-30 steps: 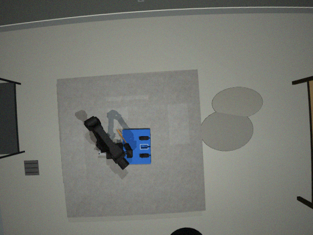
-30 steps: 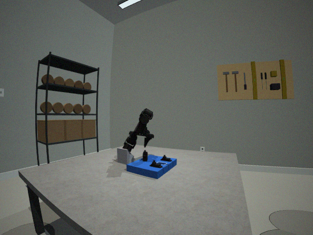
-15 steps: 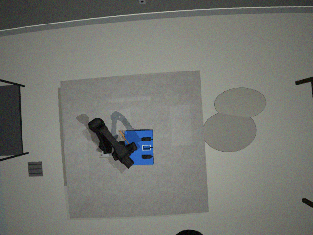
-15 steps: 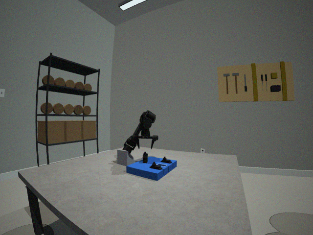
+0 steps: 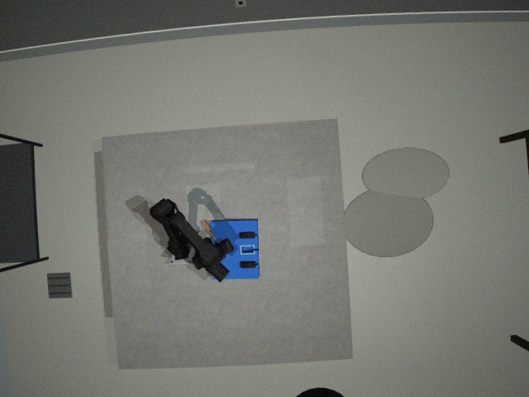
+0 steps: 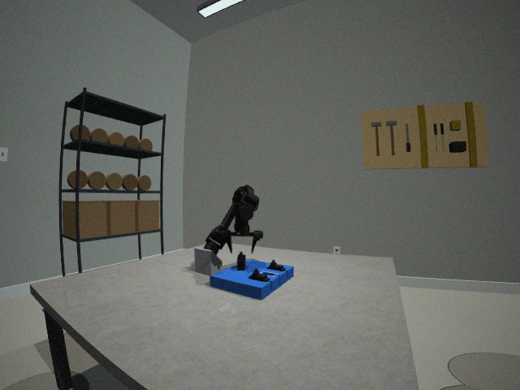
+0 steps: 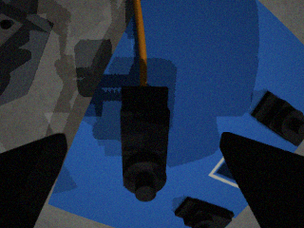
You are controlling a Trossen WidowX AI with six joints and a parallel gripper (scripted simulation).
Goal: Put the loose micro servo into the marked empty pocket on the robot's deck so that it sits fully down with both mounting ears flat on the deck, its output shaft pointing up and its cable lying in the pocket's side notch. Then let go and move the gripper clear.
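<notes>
Now: gripper tip 30 mm short of the blue deck, 20 mm to the left of it and 90 mm above it.
</notes>
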